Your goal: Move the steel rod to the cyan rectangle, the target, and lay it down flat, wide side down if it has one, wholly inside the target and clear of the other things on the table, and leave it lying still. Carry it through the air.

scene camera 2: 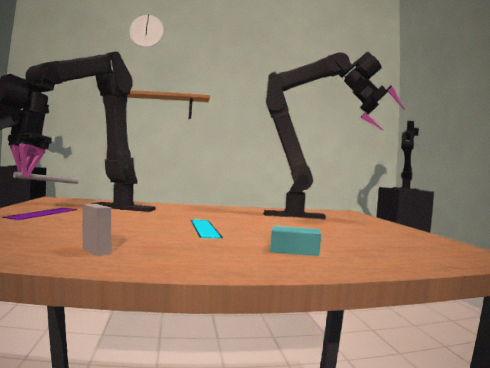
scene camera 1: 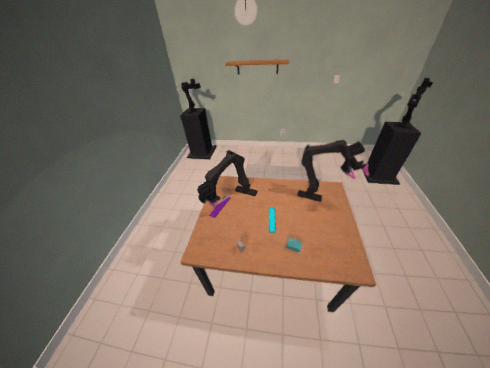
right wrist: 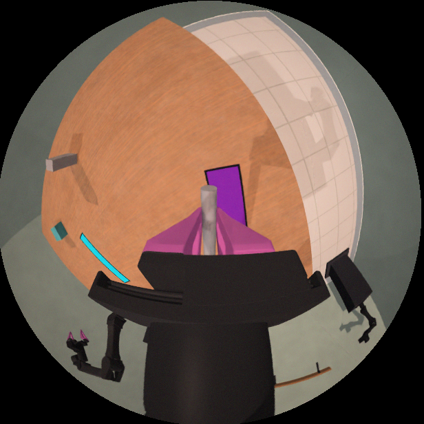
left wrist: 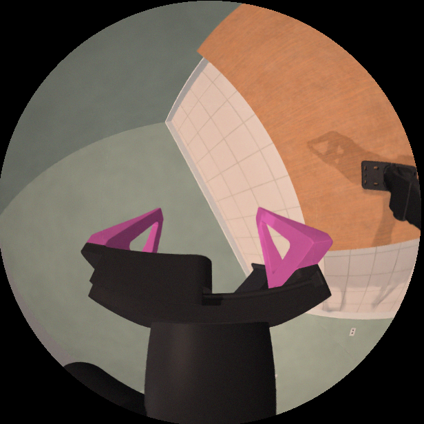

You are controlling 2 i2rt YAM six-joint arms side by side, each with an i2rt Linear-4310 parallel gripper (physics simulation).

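Pixels of known places: left gripper, fingertip midpoint: point(scene camera 2: 393, 119) point(scene camera 1: 361, 177); right gripper, fingertip midpoint: point(scene camera 2: 24, 177) point(scene camera 1: 213, 206); left arm's base at its link origin: point(scene camera 2: 294, 215) point(scene camera 1: 309, 196); right arm's base at its link origin: point(scene camera 2: 123, 208) point(scene camera 1: 246, 191).
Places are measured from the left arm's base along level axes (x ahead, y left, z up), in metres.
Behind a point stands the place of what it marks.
The steel rod point(scene camera 1: 225, 199) {x 0.361, y -0.617, z 0.096 m} point(scene camera 2: 56, 178) {x 0.373, y -0.620, z 0.095 m} point(right wrist: 209, 199) is a thin grey cylinder, roughly level in the air above the purple rectangle. My right gripper point(scene camera 1: 214, 205) {x 0.462, y -0.655, z 0.099 m} point(scene camera 2: 26, 174) {x 0.462, y -0.655, z 0.099 m} point(right wrist: 208, 212) is shut on the rod; in scene camera 2 it grips near the rod's left end as seen there. The cyan rectangle point(scene camera 1: 272, 220) {x 0.356, y -0.221, z 0.001 m} point(scene camera 2: 206, 229) {x 0.367, y -0.219, z 0.001 m} point(right wrist: 104, 259), the target, lies flat near the table's middle with nothing on it. My left gripper point(scene camera 1: 361, 175) {x 0.048, y 0.297, z 0.330 m} point(scene camera 2: 393, 119) {x 0.048, y 0.297, z 0.330 m} point(left wrist: 209, 212) is open and empty, high up at the right of both scene views.
A purple rectangle point(scene camera 1: 218, 210) {x 0.412, y -0.659, z 0.001 m} point(scene camera 2: 40, 214) {x 0.391, y -0.657, z 0.001 m} point(right wrist: 227, 190) is marked near the table's left edge. An upright grey block point(scene camera 1: 241, 246) {x 0.676, y -0.333, z 0.073 m} point(scene camera 2: 97, 230) {x 0.684, y -0.334, z 0.041 m} point(right wrist: 62, 162) and a teal block point(scene camera 1: 294, 245) {x 0.529, y -0.021, z 0.040 m} point(scene camera 2: 295, 241) {x 0.546, y -0.024, z 0.024 m} point(right wrist: 59, 231) stand nearer the front edge, left and right of the target.
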